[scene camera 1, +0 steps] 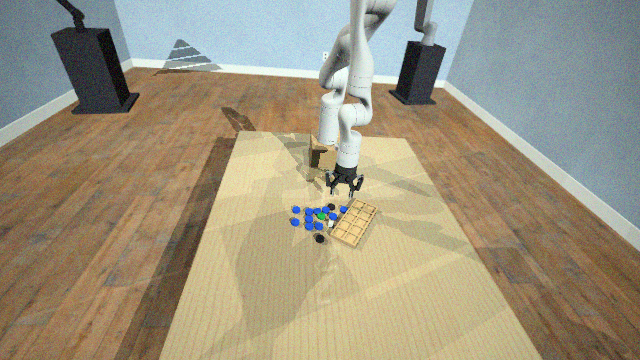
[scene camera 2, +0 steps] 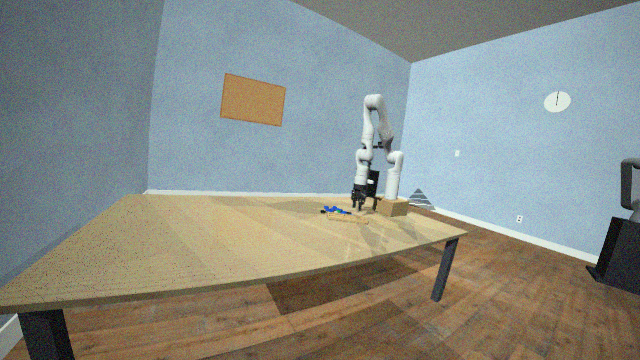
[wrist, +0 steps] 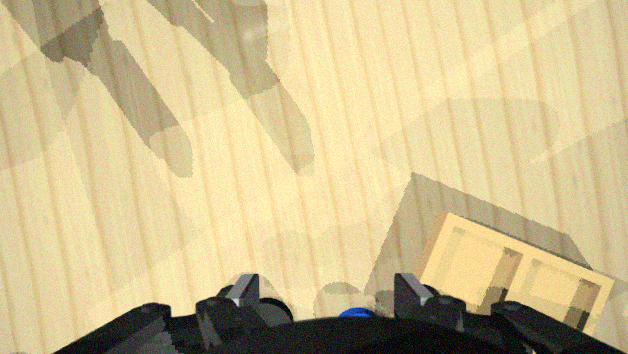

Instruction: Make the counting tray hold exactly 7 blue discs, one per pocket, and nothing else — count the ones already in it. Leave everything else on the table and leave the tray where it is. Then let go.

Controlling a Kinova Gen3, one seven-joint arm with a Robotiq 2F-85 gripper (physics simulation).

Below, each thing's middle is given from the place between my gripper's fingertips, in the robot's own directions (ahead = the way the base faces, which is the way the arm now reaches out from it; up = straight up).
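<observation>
Wooden counting tray [scene camera 1: 349, 230]: 30 mm below my hand, 100 mm ahead of it, 20 mm to the left of it.
</observation>
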